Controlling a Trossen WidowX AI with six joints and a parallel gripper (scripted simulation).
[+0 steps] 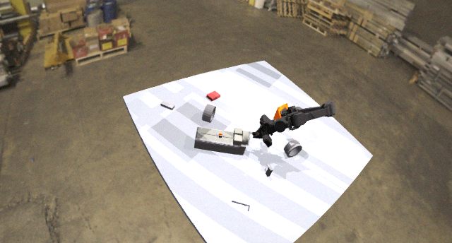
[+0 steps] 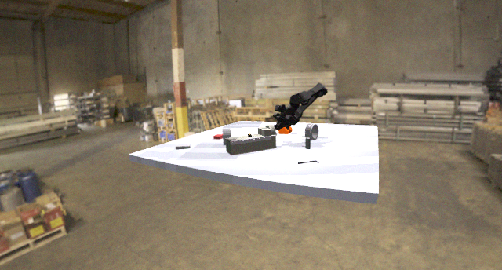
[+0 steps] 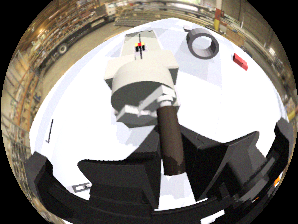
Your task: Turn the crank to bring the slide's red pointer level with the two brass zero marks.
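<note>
My gripper tip is 2 cm below the dark crank handle, 1 cm to the right of it and 1 cm past it. Round my gripper tip: hex key (29 cm ahead, 24 cm to the left, 9 cm below); red pointer (13 cm ahead, 11 cm to the right, 1 cm below); small clip (19 cm to the left, 6 cm below, 6 cm ahead).
</note>
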